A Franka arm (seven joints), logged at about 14 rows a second.
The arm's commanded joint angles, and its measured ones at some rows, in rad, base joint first. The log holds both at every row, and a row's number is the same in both.
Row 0, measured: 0.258 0.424 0.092 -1.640 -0.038 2.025 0.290
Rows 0 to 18, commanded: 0.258 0.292 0.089 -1.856 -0.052 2.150 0.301; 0.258 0.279 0.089 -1.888 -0.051 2.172 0.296; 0.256 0.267 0.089 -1.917 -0.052 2.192 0.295; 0.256 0.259 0.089 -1.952 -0.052 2.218 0.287; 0.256 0.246 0.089 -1.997 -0.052 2.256 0.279; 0.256 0.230 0.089 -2.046 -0.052 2.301 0.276; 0.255 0.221 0.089 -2.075 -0.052 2.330 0.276; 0.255 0.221 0.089 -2.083 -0.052 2.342 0.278; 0.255 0.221 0.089 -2.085 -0.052 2.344 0.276; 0.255 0.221 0.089 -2.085 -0.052 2.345 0.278; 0.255 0.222 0.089 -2.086 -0.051 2.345 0.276; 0.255 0.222 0.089 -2.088 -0.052 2.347 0.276; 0.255 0.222 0.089 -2.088 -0.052 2.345 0.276; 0.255 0.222 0.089 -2.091 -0.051 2.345 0.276; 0.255 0.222 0.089 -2.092 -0.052 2.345 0.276; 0.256 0.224 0.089 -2.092 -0.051 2.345 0.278; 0.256 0.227 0.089 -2.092 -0.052 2.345 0.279; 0.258 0.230 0.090 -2.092 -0.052 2.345 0.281; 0.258 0.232 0.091 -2.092 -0.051 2.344 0.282
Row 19, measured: 0.256 0.256 0.091 -2.064 -0.042 2.333 0.288
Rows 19 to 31, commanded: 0.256 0.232 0.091 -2.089 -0.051 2.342 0.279; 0.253 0.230 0.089 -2.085 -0.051 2.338 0.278; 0.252 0.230 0.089 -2.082 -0.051 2.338 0.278; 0.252 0.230 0.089 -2.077 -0.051 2.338 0.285; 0.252 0.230 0.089 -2.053 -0.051 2.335 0.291; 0.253 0.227 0.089 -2.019 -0.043 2.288 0.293; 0.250 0.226 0.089 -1.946 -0.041 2.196 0.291; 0.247 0.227 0.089 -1.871 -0.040 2.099 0.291; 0.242 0.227 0.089 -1.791 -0.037 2.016 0.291; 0.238 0.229 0.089 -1.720 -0.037 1.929 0.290; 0.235 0.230 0.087 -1.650 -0.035 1.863 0.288; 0.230 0.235 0.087 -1.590 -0.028 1.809 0.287; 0.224 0.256 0.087 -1.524 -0.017 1.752 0.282
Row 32, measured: 0.235 0.224 0.086 -1.662 -0.038 1.864 0.288
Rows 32 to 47, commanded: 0.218 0.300 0.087 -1.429 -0.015 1.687 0.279; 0.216 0.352 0.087 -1.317 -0.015 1.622 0.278; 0.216 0.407 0.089 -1.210 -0.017 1.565 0.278; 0.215 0.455 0.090 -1.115 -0.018 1.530 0.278; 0.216 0.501 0.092 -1.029 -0.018 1.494 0.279; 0.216 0.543 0.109 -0.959 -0.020 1.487 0.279; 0.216 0.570 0.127 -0.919 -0.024 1.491 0.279; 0.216 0.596 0.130 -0.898 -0.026 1.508 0.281; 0.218 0.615 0.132 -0.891 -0.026 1.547 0.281; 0.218 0.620 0.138 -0.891 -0.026 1.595 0.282; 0.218 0.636 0.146 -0.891 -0.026 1.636 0.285; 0.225 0.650 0.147 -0.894 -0.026 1.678 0.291; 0.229 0.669 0.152 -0.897 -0.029 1.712 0.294; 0.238 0.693 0.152 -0.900 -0.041 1.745 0.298; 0.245 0.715 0.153 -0.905 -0.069 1.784 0.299; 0.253 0.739 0.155 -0.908 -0.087 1.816 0.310
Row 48, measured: 0.235 0.677 0.147 -0.955 -0.049 1.768 0.289
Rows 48 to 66, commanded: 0.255 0.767 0.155 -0.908 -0.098 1.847 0.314; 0.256 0.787 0.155 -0.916 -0.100 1.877 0.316; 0.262 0.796 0.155 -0.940 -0.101 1.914 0.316; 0.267 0.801 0.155 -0.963 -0.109 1.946 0.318; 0.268 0.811 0.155 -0.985 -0.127 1.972 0.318; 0.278 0.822 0.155 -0.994 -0.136 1.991 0.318; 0.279 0.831 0.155 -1.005 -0.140 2.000 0.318; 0.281 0.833 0.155 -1.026 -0.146 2.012 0.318; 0.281 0.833 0.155 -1.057 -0.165 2.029 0.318; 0.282 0.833 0.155 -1.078 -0.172 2.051 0.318; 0.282 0.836 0.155 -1.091 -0.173 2.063 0.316; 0.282 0.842 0.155 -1.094 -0.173 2.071 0.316; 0.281 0.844 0.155 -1.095 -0.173 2.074 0.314; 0.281 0.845 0.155 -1.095 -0.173 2.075 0.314; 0.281 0.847 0.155 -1.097 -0.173 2.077 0.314; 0.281 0.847 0.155 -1.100 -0.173 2.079 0.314; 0.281 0.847 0.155 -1.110 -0.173 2.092 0.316; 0.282 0.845 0.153 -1.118 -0.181 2.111 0.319; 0.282 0.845 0.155 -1.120 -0.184 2.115 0.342
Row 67, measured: 0.279 0.859 0.152 -1.096 -0.153 2.085 0.295
